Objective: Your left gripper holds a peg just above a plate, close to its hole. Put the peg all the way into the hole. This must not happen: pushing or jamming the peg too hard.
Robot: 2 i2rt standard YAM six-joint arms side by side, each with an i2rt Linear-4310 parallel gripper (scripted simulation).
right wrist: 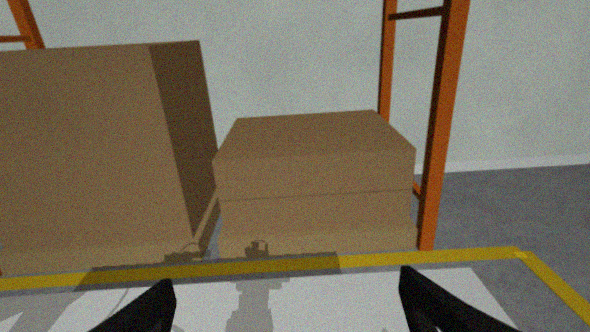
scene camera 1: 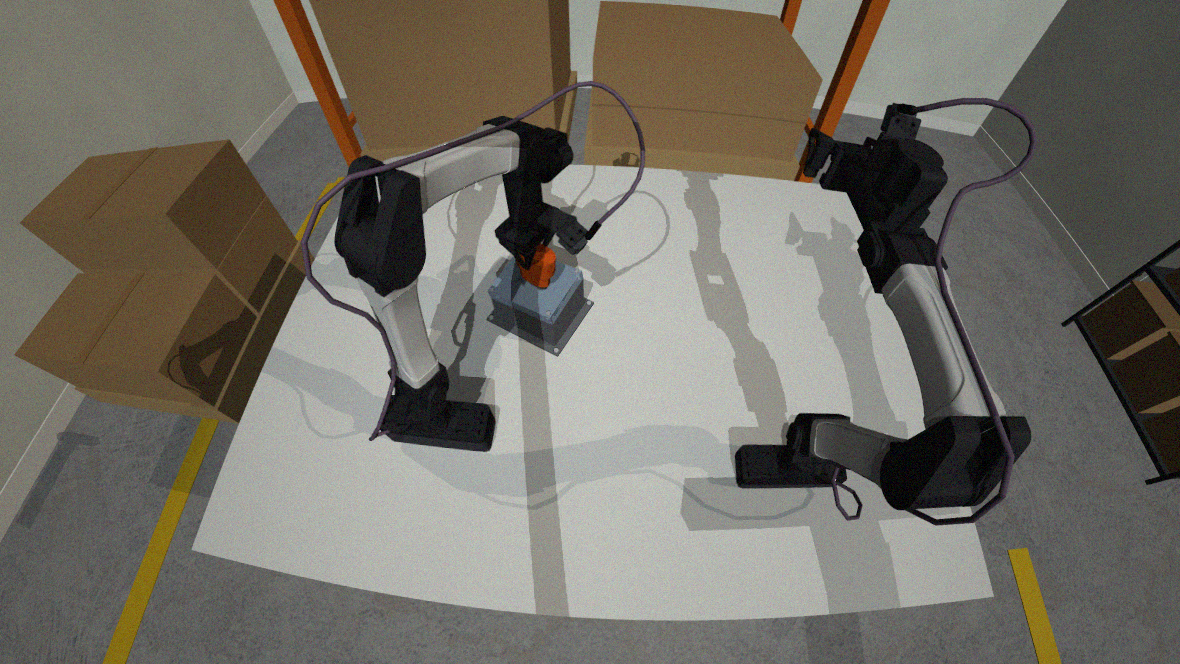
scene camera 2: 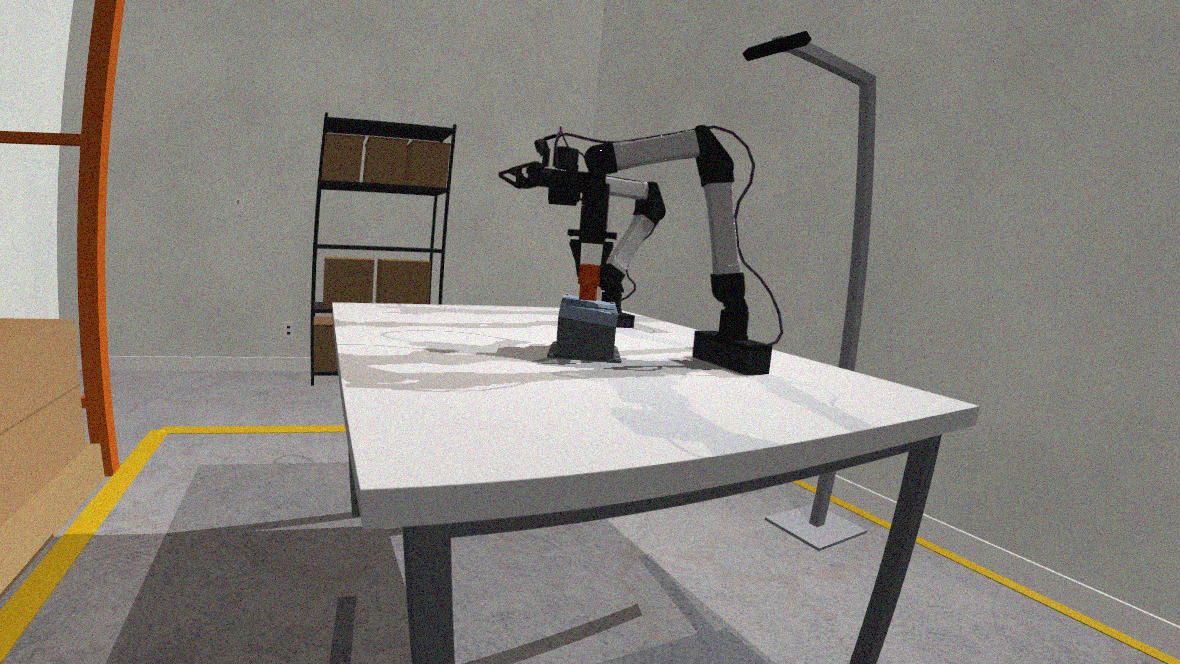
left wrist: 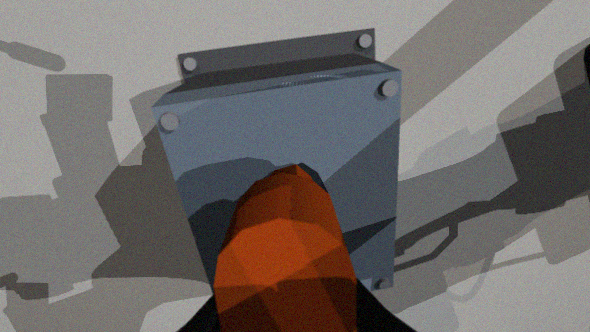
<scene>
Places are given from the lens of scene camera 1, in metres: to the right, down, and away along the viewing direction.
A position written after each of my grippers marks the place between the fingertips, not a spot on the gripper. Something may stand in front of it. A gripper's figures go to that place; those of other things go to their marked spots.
my left gripper [scene camera 1: 533,260]: -0.10, -0.13, 0.80
my right gripper [scene camera 1: 839,135]: 0.39, -0.30, 0.59
orange peg [scene camera 1: 542,268]: -0.08, -0.11, 0.77
blue-grey plate [scene camera 1: 508,289]: -0.16, -0.08, 0.84
</scene>
